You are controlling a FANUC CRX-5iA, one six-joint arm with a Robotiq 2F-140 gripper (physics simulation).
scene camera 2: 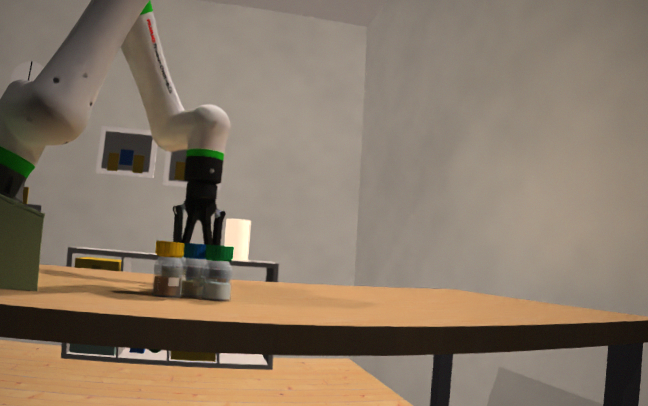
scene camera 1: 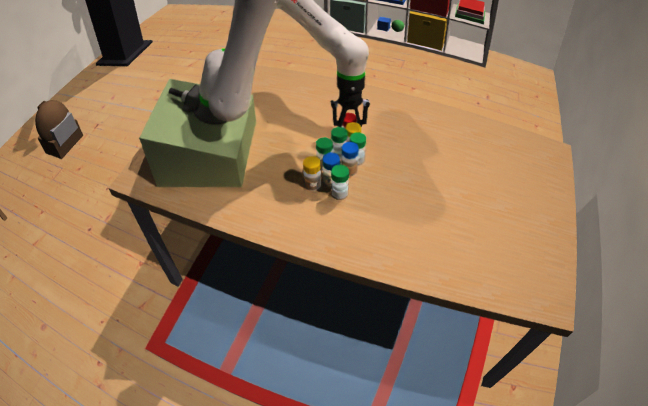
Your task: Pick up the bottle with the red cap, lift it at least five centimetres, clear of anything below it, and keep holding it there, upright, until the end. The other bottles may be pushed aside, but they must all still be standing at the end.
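Frame: origin at the arm's base, x ahead, y left, z up, level; centimetres.
Seen in the pictures: gripper, between the fingertips: (scene camera 1: 349,138).
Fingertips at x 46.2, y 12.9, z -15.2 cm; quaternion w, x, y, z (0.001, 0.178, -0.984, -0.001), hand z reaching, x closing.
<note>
A point is followed by its place in that frame.
The bottle with the red cap (scene camera 1: 349,119) @[x 45.9, y 13.7, z -6.9 cm] is at the back of the group in scene camera 1; its body is mostly hidden. My gripper (scene camera 1: 350,121) (scene camera 2: 198,241) points straight down and is shut on this bottle, with a finger on each side of the cap. In scene camera 2 the front bottles hide the red cap and the fingertips. A yellow-capped bottle (scene camera 1: 353,129) @[x 48.5, y 8.6, z -6.8 cm] is close in front of it. Three green-capped bottles (scene camera 1: 339,135) @[x 44.7, y 4.3, z -6.9 cm] (scene camera 1: 357,140) @[x 51.0, y 3.5, z -6.8 cm] (scene camera 1: 324,146) @[x 41.3, y -2.3, z -6.9 cm] and a blue-capped one (scene camera 1: 350,150) @[x 49.9, y -1.9, z -6.8 cm] stand nearer the camera. Whether the red-capped bottle touches the table cannot be told.
The front bottles stand upright: one yellow-capped (scene camera 1: 311,165) @[x 39.8, y -11.7, z -6.8 cm] (scene camera 2: 170,248) @[x 39.5, y -13.0, z -8.1 cm], one blue-capped (scene camera 1: 331,161) @[x 45.3, y -8.4, z -6.8 cm] (scene camera 2: 195,251) @[x 44.4, y -9.8, z -8.4 cm] and one green-capped (scene camera 1: 340,174) @[x 49.4, y -13.1, z -6.8 cm] (scene camera 2: 219,253) @[x 48.6, y -14.4, z -8.3 cm]. The green base block (scene camera 1: 200,160) @[x 4.6, y -20.3, z -4.4 cm] (scene camera 2: 20,245) @[x 13.4, y -18.1, z -9.8 cm] is left of them on the wooden table (scene camera 1: 480,200) @[x 96.8, y -1.8, z -17.3 cm] (scene camera 2: 425,310) @[x 89.5, y -21.2, z -17.3 cm].
</note>
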